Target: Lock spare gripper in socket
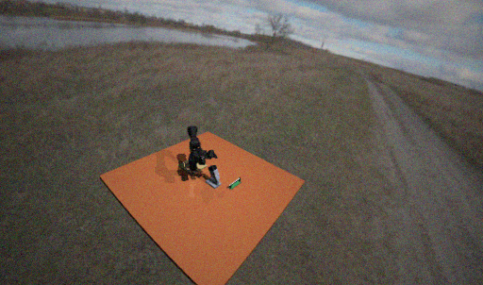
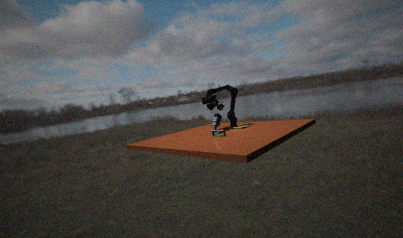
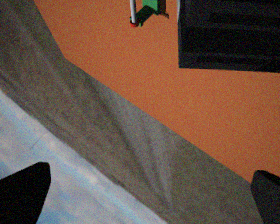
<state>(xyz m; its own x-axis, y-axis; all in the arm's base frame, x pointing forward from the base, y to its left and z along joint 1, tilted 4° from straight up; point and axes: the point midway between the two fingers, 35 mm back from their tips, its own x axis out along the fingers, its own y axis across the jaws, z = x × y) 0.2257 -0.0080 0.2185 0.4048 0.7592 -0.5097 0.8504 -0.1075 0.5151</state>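
The green cradle lies 170 mm ahead of my gripper tip, 100 mm to the left of it and 210 mm below it. The rest, counted from my gripper tip: spare gripper: 30 mm ahead, 20 mm to the right, 110 mm below; mount: 50 mm ahead, 20 mm to the right, 180 mm below.
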